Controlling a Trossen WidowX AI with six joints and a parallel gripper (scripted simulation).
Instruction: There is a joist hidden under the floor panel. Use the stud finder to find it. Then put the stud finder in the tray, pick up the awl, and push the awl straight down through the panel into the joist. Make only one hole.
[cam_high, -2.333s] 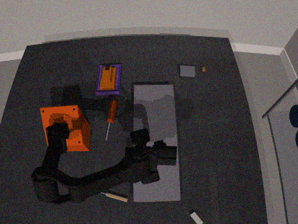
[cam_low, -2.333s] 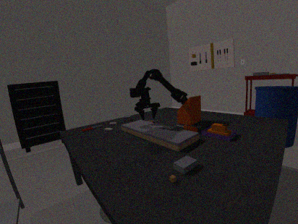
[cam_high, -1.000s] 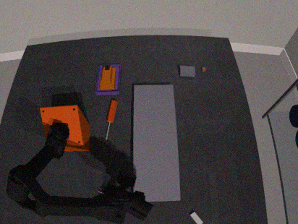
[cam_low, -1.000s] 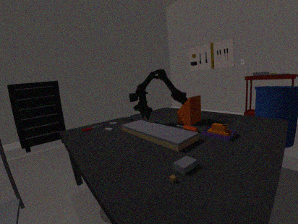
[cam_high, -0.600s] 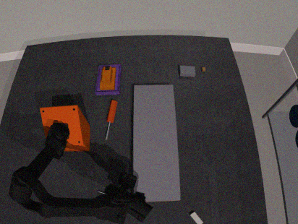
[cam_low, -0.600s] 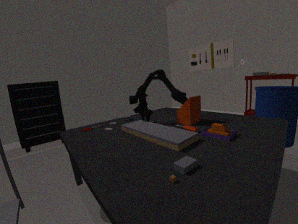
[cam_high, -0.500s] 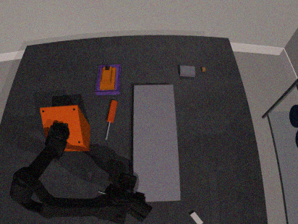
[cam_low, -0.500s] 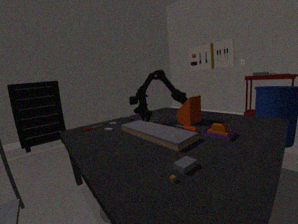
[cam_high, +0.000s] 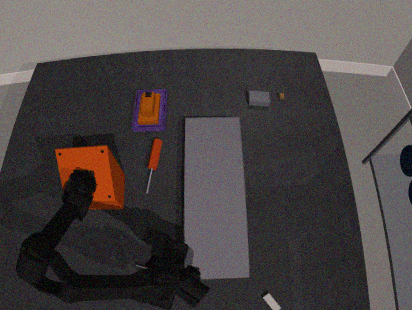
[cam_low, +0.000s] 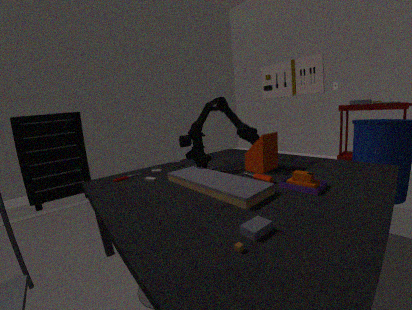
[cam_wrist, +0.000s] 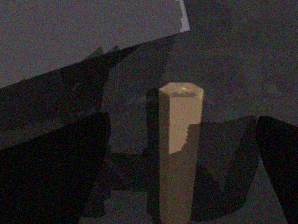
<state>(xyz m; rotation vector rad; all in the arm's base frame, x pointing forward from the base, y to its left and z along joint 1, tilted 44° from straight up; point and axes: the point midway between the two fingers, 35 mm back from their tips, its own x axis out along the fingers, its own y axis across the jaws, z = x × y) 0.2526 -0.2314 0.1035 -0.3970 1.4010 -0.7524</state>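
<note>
My gripper tip is now 5 cm past the awl and 1 cm to the right of it. The rest, counted from my gripper tip: square light (10 cm behind, 60 cm to the left, 6 cm above); purple tray (10 cm behind, 57 cm to the left, 1 cm above); stud finder (10 cm behind, 58 cm to the left, 5 cm above).
</note>
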